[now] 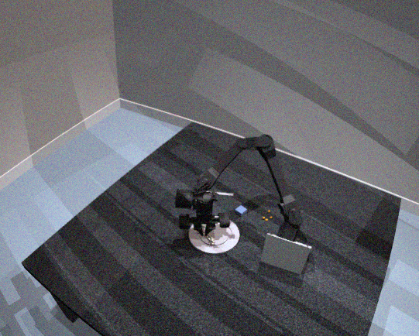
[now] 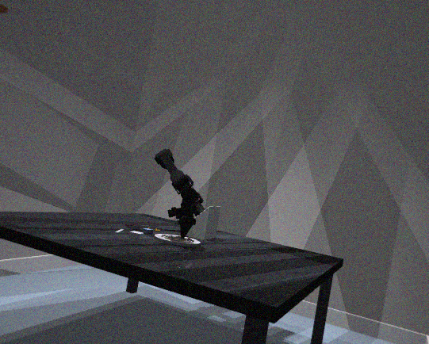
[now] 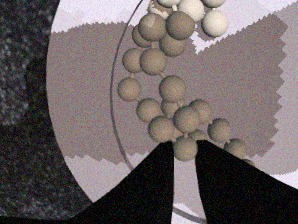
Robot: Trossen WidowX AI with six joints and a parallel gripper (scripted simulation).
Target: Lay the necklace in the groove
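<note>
The round white bead board is 2 cm behind my gripper tip, 4 cm to the right of it and 1 cm below it. The rest, counted from my gripper tip: small white block 14 cm ahead, 13 cm to the right, 1 cm below; small blue cube 5 cm behind, 21 cm to the right, 1 cm below; thin white stick 9 cm ahead, 26 cm to the right, 2 cm below.
</note>
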